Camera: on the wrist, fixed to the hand. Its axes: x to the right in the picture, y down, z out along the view.
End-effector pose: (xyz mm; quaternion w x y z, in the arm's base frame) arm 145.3 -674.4 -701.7 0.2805 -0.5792 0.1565 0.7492
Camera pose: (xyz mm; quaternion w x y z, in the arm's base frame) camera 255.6 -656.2 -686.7 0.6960 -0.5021 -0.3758 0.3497
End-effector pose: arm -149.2 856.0 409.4 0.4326 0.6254 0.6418 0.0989
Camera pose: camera -261.4 843.7 410.4 0.4417 -0.0588 0.8675 -0.2211
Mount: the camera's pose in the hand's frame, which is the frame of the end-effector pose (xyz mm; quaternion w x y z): -28.9 -82.2 -71.7 0.6892 -0.0740 -0.0407 -0.7196
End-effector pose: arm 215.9 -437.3 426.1 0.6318 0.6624 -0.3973 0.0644
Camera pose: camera 276.2 -370.1 358.4 0.5147 0.6983 0.1724 -0.4666
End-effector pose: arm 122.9 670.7 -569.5 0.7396 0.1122 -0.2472 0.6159
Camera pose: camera 215.2 661.9 -633.8 0.9512 0.2256 -0.1653 -0.1306
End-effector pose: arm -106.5 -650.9 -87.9 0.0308 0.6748 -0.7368 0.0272
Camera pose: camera -21.5 -623.6 -18.9 0.0608 0.9942 -0.0255 -0.0854
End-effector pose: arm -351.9 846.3 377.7 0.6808 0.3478 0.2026 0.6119
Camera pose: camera -350.2 833.6 265.6 0.9436 0.0684 0.3169 -0.0673
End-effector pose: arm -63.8 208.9 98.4 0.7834 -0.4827 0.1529 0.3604
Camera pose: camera -17.5 112.2 133.6 0.7698 -0.4860 -0.3005 -0.2844
